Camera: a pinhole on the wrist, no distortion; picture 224 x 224 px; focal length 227.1 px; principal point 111.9 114.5 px. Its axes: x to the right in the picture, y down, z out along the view. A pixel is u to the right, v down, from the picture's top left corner.
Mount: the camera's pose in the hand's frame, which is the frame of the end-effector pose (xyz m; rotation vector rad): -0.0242 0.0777 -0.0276 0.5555 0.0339 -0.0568
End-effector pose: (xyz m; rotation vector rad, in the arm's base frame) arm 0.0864 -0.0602 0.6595 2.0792 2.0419 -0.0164
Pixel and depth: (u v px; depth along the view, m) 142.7 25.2 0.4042
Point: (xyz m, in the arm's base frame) -0.1481 -0.0706 0.3897
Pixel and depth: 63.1 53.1 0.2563
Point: -0.0052 -0.1641 0.5030
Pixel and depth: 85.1 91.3 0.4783
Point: -0.0738 -0.1936 0.2930
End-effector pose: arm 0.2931 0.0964 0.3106 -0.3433 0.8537 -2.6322
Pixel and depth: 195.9 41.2 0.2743
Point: 0.2377 0.0974 0.5296
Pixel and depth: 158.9 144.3 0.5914
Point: 0.3152 -0.0806 0.8311
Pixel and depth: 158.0 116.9 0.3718
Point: 0.3056 0.0148 0.6151
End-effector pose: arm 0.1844 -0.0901 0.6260 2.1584 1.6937 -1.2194
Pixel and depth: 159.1 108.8 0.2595
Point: 0.0337 -0.1447 0.5042
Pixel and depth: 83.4 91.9 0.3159
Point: -0.0300 -0.2204 0.5568
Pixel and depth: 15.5 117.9 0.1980
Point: 0.0892 -0.2425 0.6056
